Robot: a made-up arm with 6 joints.
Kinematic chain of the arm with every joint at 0, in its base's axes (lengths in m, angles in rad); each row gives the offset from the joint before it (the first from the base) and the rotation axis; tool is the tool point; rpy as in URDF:
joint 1: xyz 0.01 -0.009 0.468 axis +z
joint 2: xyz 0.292 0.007 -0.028 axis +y
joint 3: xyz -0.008 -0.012 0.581 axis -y
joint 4: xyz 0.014 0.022 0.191 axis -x
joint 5: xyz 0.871 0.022 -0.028 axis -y
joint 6: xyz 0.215 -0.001 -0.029 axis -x
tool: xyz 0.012 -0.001 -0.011 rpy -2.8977 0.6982 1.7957
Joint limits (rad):
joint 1: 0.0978..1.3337
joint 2: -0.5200..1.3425
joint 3: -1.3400..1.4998
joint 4: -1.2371..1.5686
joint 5: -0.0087..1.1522
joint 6: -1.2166..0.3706
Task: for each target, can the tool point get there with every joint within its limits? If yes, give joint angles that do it. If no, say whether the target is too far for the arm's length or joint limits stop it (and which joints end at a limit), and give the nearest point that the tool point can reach.
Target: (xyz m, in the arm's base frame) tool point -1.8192 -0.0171 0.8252
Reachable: no: joint limits stop it (at a limit: joint 1, joint 2, joint 3, joint 5, joint 6) | nearest point -0.7540 -0.0496 1.6927 | short by 1.374 m
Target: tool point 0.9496 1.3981 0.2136
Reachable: yes | joints 0.9754 0.8880 0.1820 1.2929 0.2355 -0.4823
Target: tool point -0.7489 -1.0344 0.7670
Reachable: no: joint limits stop it (at a limit: joint 2, joint 3, joint 5, joint 6) | nearest point -0.4453 -0.6242 1.6924 | short by 1.057 m
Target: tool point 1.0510 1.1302 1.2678
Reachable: yes | joints 0.7932 0.2972 0.3062 0.2684 0.6493 -0.0521
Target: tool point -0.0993 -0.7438 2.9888
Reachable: no: too far | nearest point -0.0934 -0.3458 2.0298 | short by 1.038 m
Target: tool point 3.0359 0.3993 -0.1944
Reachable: no: too far | nearest point 1.9196 0.2487 0.2023 | short by 1.194 m
